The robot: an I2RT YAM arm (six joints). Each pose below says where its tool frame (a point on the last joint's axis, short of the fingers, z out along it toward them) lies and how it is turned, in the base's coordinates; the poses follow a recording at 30 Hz.
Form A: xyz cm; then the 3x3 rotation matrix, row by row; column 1 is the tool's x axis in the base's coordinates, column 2 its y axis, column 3 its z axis. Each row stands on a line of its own.
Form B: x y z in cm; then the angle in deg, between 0 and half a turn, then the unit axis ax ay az. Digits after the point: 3 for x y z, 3 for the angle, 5 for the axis.
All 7 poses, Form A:
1:
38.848, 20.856, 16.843
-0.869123, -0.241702, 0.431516
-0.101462, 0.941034, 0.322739
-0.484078, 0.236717, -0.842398
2:
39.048, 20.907, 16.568
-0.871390, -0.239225, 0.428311
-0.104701, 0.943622, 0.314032
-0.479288, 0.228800, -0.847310
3:
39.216, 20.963, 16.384
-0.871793, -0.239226, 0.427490
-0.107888, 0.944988, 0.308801
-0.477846, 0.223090, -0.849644
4:
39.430, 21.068, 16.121
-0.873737, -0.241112, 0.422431
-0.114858, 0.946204, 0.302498
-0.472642, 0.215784, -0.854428
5:
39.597, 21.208, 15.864
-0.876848, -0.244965, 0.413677
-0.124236, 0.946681, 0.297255
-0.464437, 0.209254, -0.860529
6:
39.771, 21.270, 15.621
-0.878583, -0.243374, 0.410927
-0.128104, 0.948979, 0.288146
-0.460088, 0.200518, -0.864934
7:
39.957, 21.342, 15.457
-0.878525, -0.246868, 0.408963
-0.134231, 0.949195, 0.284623
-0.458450, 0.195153, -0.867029
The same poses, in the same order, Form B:
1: 38.848, 20.856, 16.843, 152.281, -0.09247, 0.98424, 0.15075
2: 39.048, 20.907, 16.568, 152.566, -0.09250, 0.98495, 0.14599
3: 39.216, 20.963, 16.384, 152.651, -0.09328, 0.98533, 0.14294
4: 39.430, 21.068, 16.121, 152.997, -0.09549, 0.98567, 0.13903
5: 39.597, 21.208, 15.864, 153.553, -0.09880, 0.98583, 0.13554
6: 39.771, 21.270, 15.621, 153.801, -0.09924, 0.98646, 0.13055
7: 39.957, 21.342, 15.457, 153.920, -0.10176, 0.98653, 0.12810
